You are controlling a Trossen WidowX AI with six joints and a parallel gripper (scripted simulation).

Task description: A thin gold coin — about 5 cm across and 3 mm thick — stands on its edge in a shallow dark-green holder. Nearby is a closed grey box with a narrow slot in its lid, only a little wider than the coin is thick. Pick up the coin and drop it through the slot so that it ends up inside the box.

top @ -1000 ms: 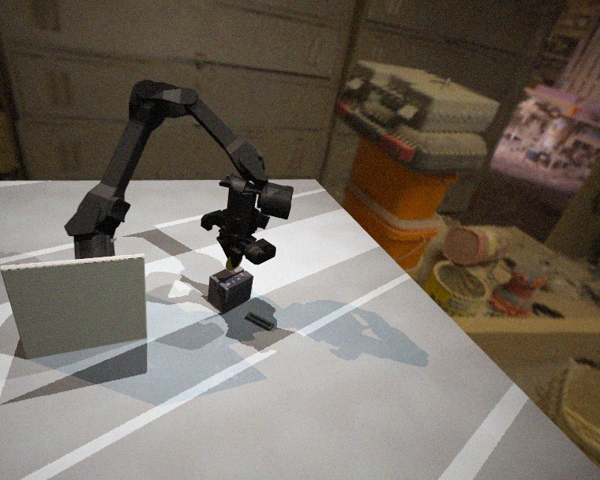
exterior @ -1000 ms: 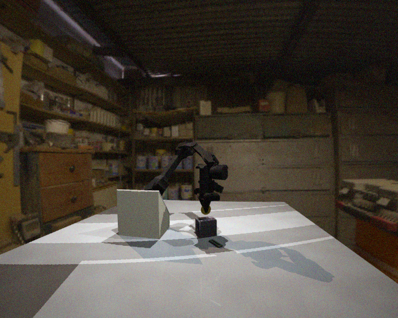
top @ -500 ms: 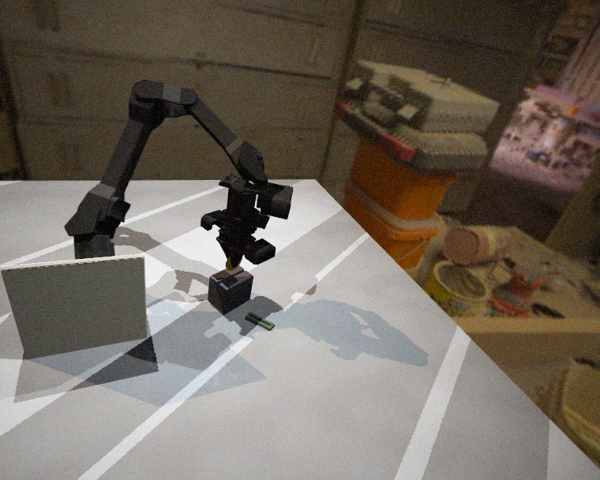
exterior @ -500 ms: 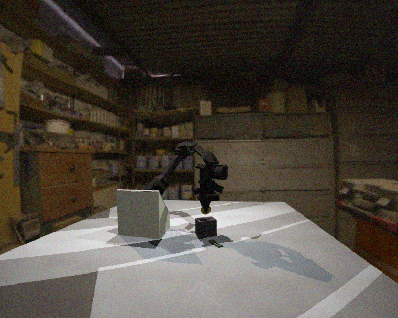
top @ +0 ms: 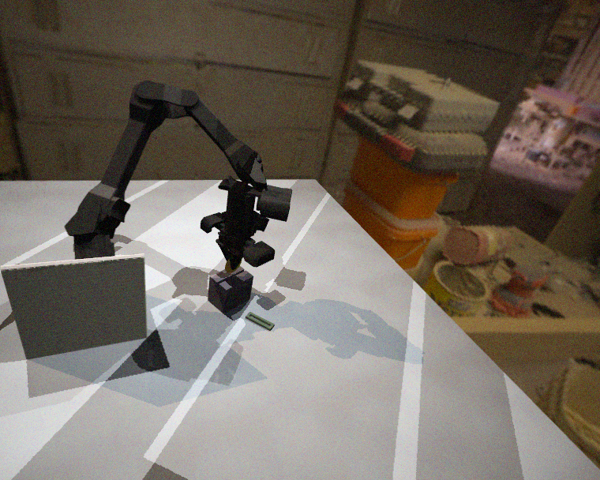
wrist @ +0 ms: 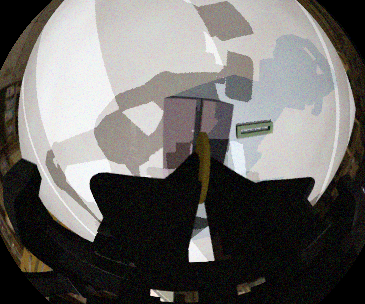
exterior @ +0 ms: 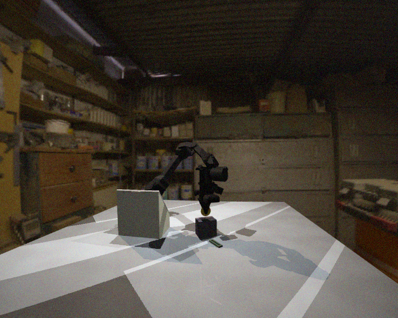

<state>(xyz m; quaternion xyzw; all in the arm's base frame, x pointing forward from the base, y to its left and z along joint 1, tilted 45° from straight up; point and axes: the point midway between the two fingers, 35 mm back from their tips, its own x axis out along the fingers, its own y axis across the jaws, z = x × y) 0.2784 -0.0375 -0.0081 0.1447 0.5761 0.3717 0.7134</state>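
Right now the gold coin is 10 mm above my gripper tip.
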